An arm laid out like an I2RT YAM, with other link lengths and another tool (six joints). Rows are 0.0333 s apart.
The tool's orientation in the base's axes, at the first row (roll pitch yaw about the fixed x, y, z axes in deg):
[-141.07, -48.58, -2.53]
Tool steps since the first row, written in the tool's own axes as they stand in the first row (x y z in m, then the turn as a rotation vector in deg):
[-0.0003, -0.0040, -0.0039, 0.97, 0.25, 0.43]
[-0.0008, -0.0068, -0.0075, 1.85, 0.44, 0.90]
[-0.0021, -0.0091, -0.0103, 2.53, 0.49, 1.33]
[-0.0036, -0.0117, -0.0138, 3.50, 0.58, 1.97]
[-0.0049, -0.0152, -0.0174, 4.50, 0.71, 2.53]
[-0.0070, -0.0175, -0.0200, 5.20, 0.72, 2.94]
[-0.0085, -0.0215, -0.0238, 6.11, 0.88, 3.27]
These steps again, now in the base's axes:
[-0.0043, 0.0009, 0.0034, 1.01, 0.03, 0.40]
[-0.0081, 0.0009, 0.0061, 1.96, 0.14, 0.74]
[-0.0116, 0.0011, 0.0075, 2.70, 0.34, 1.01]
[-0.0159, 0.0011, 0.0093, 3.77, 0.62, 1.37]
[-0.0205, 0.0018, 0.0116, 4.83, 0.83, 1.78]
[-0.0245, 0.0021, 0.0123, 5.55, 1.04, 2.09]
[-0.0295, 0.0031, 0.0148, 6.42, 1.09, 2.53]

